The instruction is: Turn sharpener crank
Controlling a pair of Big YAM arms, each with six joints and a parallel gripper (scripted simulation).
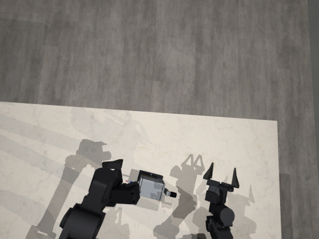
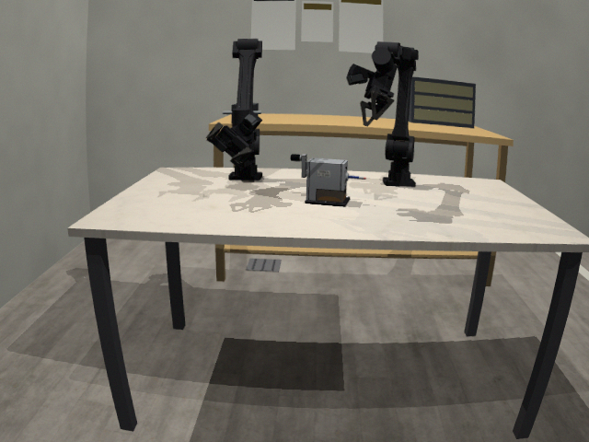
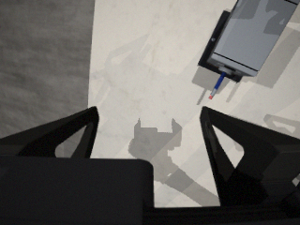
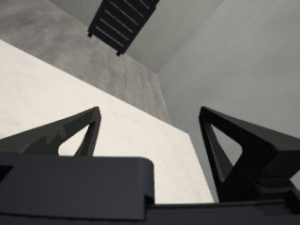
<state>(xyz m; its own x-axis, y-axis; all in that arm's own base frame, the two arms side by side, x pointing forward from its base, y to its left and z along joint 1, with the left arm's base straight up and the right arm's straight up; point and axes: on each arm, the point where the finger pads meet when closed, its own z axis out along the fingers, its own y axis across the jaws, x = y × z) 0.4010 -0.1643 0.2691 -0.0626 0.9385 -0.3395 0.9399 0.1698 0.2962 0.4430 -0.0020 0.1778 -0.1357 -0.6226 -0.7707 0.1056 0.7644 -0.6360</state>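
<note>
The black knob is 14 cm behind my right hand, 21 cm to the left of it and 5 cm below it.
</note>
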